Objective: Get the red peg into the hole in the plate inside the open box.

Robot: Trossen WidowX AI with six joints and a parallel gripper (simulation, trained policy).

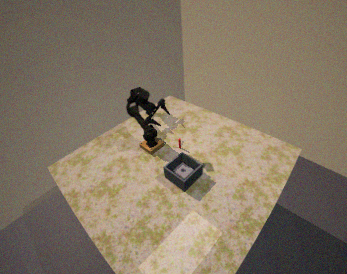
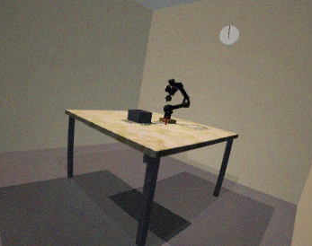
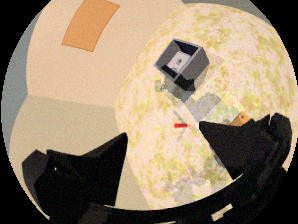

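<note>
Right now the red peg is 210 mm below my gripper tip, 70 mm to the left of it and 40 mm ahead of it. Also, from my gripper tip: grey plate: 260 mm ahead, 200 mm below, 70 mm to the right; dark box: 260 mm ahead, 220 mm below, 70 mm to the right.
</note>
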